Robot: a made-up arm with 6 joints. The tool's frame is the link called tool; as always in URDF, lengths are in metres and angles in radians.
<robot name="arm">
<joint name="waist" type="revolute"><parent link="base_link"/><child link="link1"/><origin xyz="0 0 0.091" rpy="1.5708 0 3.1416"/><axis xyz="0 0 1"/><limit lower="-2.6" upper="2.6" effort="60" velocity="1.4"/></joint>
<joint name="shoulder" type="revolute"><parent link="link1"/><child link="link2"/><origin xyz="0.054 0.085 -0.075" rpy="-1.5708 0 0"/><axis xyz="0 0 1"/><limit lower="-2.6" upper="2.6" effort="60" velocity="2.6"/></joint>
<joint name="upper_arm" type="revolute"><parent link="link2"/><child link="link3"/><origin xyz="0.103 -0.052 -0.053" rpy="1.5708 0 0"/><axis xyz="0 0 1"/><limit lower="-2.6" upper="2.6" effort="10" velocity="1.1"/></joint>
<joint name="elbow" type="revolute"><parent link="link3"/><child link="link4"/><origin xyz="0.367 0.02 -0.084" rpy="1.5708 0 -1.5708"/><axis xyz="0 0 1"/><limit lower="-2.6" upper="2.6" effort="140" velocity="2"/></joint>
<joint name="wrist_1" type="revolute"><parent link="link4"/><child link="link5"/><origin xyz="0.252 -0.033 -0.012" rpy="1.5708 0 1.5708"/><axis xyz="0 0 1"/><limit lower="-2.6" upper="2.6" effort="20" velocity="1.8"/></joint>
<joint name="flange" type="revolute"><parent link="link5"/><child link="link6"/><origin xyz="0.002 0.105 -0.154" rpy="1.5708 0 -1.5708"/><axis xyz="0 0 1"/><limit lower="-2.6" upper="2.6" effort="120" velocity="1.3"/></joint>
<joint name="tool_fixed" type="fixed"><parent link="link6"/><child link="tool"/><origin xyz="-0.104 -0.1 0.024" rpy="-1.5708 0 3.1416"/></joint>
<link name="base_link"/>
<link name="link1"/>
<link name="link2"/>
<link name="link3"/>
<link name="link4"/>
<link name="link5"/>
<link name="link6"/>
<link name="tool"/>
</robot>
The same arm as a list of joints. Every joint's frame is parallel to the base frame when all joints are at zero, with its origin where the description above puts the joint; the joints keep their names.
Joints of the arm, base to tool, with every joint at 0 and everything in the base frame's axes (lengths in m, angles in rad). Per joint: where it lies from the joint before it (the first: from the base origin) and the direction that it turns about. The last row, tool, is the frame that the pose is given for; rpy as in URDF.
waist: axis +y origin 0 0 0.091
shoulder: axis +z origin -0.054 -0.075 0.085
upper_arm: axis +y origin -0.103 0.052 -0.053
elbow: axis +x origin -0.367 -0.084 0.02
wrist_1: axis -z origin -0.012 -0.033 -0.252
flange: axis -y origin 0.105 0.002 0.154
tool: origin 0.104 -0.024 0.1 rpy 0 0 0
Joint limits (rad, base to tool): -2.6..2.6 -2.6..2.6 -2.6..2.6 -2.6..2.6 -2.6..2.6 -2.6..2.6

